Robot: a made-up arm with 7 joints. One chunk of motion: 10 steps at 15 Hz.
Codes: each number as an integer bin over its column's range. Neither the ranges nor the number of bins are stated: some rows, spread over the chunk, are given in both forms.
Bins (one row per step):
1: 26 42 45 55 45 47 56
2: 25 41 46 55 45 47 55
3: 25 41 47 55 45 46 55
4: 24 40 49 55 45 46 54
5: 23 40 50 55 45 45 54
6: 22 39 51 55 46 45 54
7: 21 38 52 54 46 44 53
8: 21 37 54 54 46 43 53
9: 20 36 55 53 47 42 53
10: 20 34 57 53 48 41 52
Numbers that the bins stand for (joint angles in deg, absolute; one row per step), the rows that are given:
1: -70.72 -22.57 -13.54 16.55 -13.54 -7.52 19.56
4: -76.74 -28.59 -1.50 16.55 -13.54 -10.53 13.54
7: -85.77 -34.61 7.52 13.54 -10.53 -16.55 10.53
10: -88.78 -46.65 22.57 10.53 -4.51 -25.58 7.52
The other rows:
2: -73.73 -25.58 -10.53 16.55 -13.54 -7.52 16.55
3: -73.73 -25.58 -7.52 16.55 -13.54 -10.53 16.55
5: -79.75 -28.59 1.50 16.55 -13.54 -13.54 13.54
6: -82.76 -31.60 4.51 16.55 -10.53 -13.54 13.54
8: -85.77 -37.62 13.54 13.54 -10.53 -19.56 10.53
9: -88.78 -40.63 16.55 10.53 -7.52 -22.57 10.53

